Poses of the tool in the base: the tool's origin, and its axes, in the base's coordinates. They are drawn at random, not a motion.
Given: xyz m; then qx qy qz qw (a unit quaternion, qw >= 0).
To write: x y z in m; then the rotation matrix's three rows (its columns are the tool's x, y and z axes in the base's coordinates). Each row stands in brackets. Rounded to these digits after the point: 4 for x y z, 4 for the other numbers.
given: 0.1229 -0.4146 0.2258 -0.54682 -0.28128 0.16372 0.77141
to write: [0.1229 -0.4146 0.2258], [[0.7882 0.0550 -0.6130], [0.5602 0.3484 0.7515], [0.2549 -0.9357 0.2437]]
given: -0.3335 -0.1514 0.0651 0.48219 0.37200 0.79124 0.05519
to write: [-0.3335 -0.1514 0.0651], [[-0.5289 0.2714 0.8041], [0.4461 -0.7171 0.5355], [0.7220 0.6419 0.2582]]
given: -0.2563 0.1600 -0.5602 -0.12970 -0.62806 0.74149 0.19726
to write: [-0.2563 0.1600 -0.5602], [[-0.8885 -0.1296 -0.4401], [0.4555 -0.1333 -0.8802], [0.0554 -0.9826 0.1774]]
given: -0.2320 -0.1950 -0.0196 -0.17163 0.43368 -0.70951 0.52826
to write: [-0.2320 -0.1950 -0.0196], [[-0.3830 0.6007 0.7017], [-0.8985 -0.0657 -0.4341], [-0.2146 -0.7967 0.5649]]
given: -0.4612 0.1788 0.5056 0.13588 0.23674 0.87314 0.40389
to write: [-0.4612 0.1788 0.5056], [[-0.6368 -0.6410 0.4285], [0.7696 -0.5617 0.3037], [0.0461 0.5232 0.8510]]
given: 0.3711 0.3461 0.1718 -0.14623 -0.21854 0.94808 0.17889
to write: [0.3711 0.3461 0.1718], [[-0.8932 -0.2753 -0.3555], [0.4031 -0.8405 -0.3621], [-0.1991 -0.4667 0.8617]]
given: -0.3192 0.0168 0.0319 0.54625 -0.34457 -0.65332 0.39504
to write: [-0.3192 0.0168 0.0319], [[-0.0911 0.1397 -0.9860], [-0.8926 -0.4504 0.0186], [-0.4415 0.8818 0.1658]]
